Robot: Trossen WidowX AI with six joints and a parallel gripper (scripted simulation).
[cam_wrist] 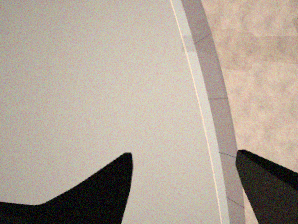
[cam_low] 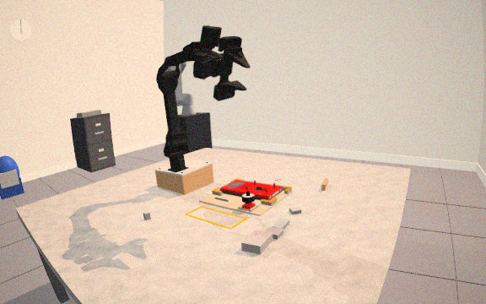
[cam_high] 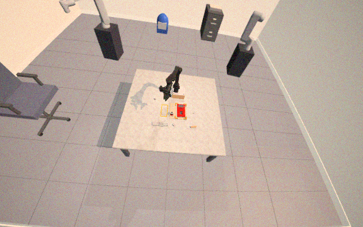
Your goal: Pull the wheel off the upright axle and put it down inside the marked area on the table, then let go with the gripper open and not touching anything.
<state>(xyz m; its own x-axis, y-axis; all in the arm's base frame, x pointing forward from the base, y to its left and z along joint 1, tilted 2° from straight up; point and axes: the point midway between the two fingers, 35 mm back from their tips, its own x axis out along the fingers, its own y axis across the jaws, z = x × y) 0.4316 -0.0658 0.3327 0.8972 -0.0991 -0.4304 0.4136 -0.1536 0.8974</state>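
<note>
The wheel lies 10 cm behind my gripper tip, 9 cm to the left of it and 37 cm below it.
</note>
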